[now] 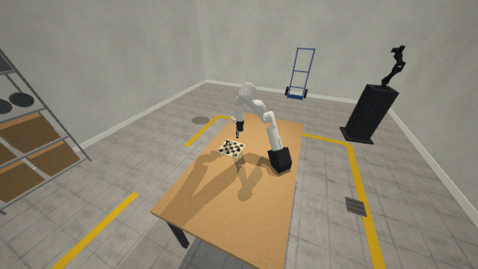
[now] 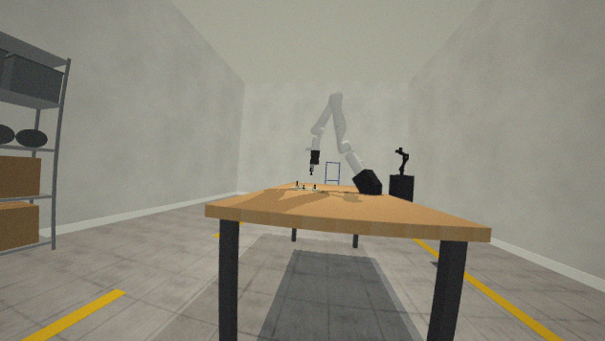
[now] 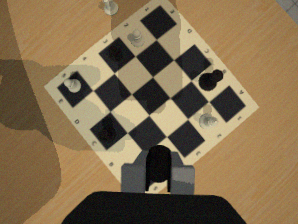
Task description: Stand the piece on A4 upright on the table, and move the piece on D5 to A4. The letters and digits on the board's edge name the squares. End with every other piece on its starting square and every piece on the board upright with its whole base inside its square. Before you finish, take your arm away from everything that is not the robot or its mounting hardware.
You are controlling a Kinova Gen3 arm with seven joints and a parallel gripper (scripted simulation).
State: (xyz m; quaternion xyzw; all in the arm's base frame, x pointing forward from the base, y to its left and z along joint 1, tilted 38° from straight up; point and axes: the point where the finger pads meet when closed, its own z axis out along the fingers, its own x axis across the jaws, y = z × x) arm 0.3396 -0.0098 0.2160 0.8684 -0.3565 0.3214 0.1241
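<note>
My hand is 15 cm above the small chessboard, 5 cm to the right of it and 5 cm short of it. The rest, counted from my hand: black piece (13 cm below, 11 cm ahead).
</note>
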